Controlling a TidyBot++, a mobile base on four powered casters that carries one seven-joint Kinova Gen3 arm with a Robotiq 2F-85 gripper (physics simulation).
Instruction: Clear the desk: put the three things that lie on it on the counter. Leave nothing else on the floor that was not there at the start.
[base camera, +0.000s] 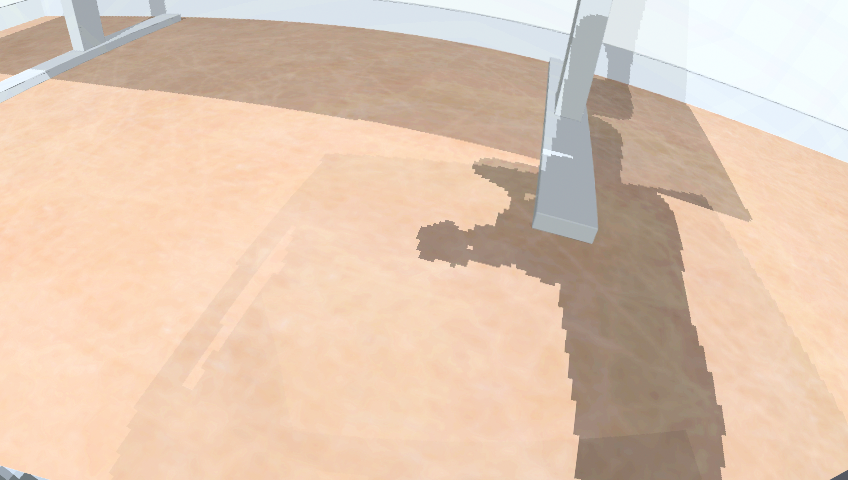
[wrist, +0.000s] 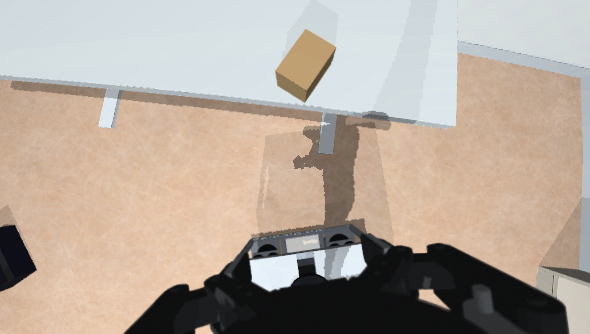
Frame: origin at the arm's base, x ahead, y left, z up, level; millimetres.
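Seen in the pictures: gripper, fingertip midpoint: (wrist: 306, 256).
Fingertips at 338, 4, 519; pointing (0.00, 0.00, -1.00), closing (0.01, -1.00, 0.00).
Offsets run from my fingertips to a thing's top centre, as dx, dy, dz. "pt": to the spot under its first point. Level surfaces: height alone.
A brown box @[+250, -46, -145] (wrist: 306, 65) lies on the pale desk @[dz -195] (wrist: 175, 45), close to its front edge, in the upper middle of the wrist view. The box is turned at an angle to that edge. My gripper (wrist: 306, 256) is open and empty at the bottom of the wrist view, pointing down, apart from the box and on the near side of the desk edge. In the base view a desk leg's foot (base camera: 565, 196) stands on the floor at the right. The other two things and the counter cannot be made out for certain.
Another desk foot (base camera: 113, 48) (wrist: 108, 110) is at the left. A dark block-shaped object @[pt -148, +1566, -855] (wrist: 15, 257) shows at the left edge of the wrist view. A pale cabinet-like piece @[pt -780, -1420, -816] (wrist: 575, 297) is at its lower right. Walls stand behind and right of the desk.
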